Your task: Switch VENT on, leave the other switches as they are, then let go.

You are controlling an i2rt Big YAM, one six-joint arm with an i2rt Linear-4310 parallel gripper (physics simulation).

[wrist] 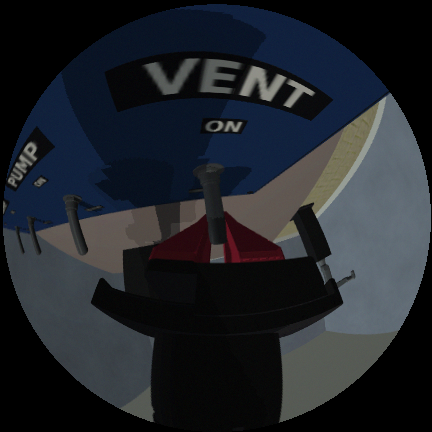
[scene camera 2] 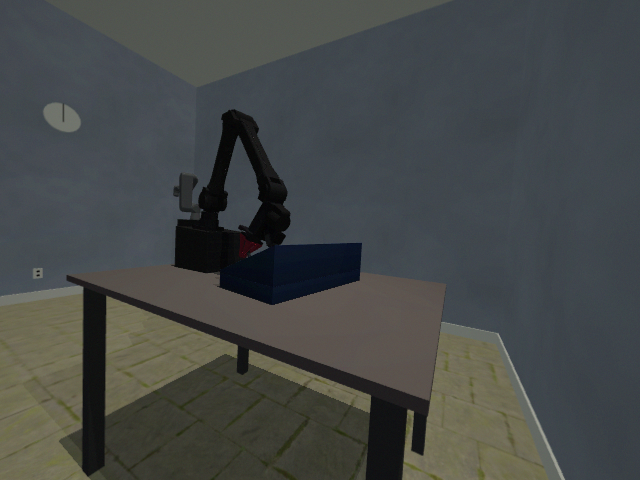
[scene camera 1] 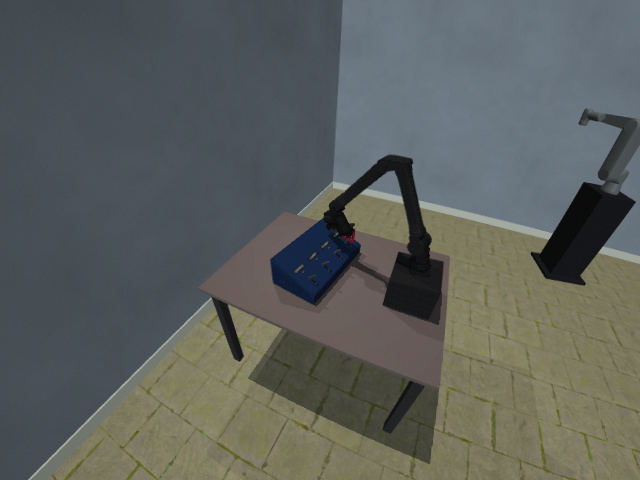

Labels:
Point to a blue switch panel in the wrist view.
At 147, 123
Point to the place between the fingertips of my gripper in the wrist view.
216, 217

